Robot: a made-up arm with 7 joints. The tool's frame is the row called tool.
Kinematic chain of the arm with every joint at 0, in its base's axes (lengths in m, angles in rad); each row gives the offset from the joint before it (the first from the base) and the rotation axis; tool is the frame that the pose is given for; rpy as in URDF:
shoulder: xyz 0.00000 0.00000 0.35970 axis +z
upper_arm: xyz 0.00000 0.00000 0.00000 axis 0 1 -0.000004
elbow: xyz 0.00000 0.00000 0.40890 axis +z
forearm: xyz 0.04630 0.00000 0.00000 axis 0 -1 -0.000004
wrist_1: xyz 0.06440 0.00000 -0.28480 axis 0 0.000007 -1
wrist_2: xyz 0.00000 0.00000 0.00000 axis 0 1 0.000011
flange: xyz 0.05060 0.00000 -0.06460 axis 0 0.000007 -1
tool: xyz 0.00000 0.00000 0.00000 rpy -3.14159 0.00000 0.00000
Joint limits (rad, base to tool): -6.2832..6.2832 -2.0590..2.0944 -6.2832..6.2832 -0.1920..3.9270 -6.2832..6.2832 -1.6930..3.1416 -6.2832..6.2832
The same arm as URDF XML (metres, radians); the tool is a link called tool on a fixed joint. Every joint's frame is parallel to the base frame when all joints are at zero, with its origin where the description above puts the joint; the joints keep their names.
<robot name="arm">
  <link name="base"/>
  <link name="link1"/>
  <link name="link2"/>
  <link name="link3"/>
  <link name="link4"/>
  <link name="link5"/>
  <link name="link6"/>
  <link name="link7"/>
  <link name="tool"/>
  <joint name="shoulder" type="revolute">
    <parent link="base"/>
    <child link="link1"/>
    <origin xyz="0.0000 0.0000 0.3597"/>
    <axis xyz="0 0 1"/>
    <limit lower="-6.2832" upper="6.2832"/>
  </joint>
  <joint name="upper_arm" type="revolute">
    <parent link="link1"/>
    <child link="link2"/>
    <origin xyz="0.0000 0.0000 0.0000"/>
    <axis xyz="0 1 0"/>
    <limit lower="-2.0590" upper="2.0944"/>
  </joint>
  <joint name="elbow" type="revolute">
    <parent link="link2"/>
    <child link="link3"/>
    <origin xyz="0.0000 0.0000 0.4089"/>
    <axis xyz="0 0 1"/>
    <limit lower="-6.2832" upper="6.2832"/>
  </joint>
  <joint name="forearm" type="revolute">
    <parent link="link3"/>
    <child link="link4"/>
    <origin xyz="0.0463 0.0000 0.0000"/>
    <axis xyz="0 -1 0"/>
    <limit lower="-0.1920" upper="3.9270"/>
  </joint>
  <joint name="wrist_1" type="revolute">
    <parent link="link4"/>
    <child link="link5"/>
    <origin xyz="0.0644 0.0000 -0.2848"/>
    <axis xyz="0 0 -1"/>
    <limit lower="-6.2832" upper="6.2832"/>
  </joint>
  <joint name="wrist_2" type="revolute">
    <parent link="link5"/>
    <child link="link6"/>
    <origin xyz="0.0000 0.0000 0.0000"/>
    <axis xyz="0 1 0"/>
    <limit lower="-1.6930" upper="3.1416"/>
  </joint>
  <joint name="flange" type="revolute">
    <parent link="link6"/>
    <child link="link7"/>
    <origin xyz="0.0506 0.0000 -0.0646"/>
    <axis xyz="0 0 -1"/>
    <limit lower="-6.2832" upper="6.2832"/>
  </joint>
  <joint name="tool_joint" type="fixed">
    <parent link="link7"/>
    <child link="tool"/>
    <origin xyz="0.0000 0.0000 0.0000" rpy="-3.1416 0.0000 0.0000"/>
  </joint>
</robot>

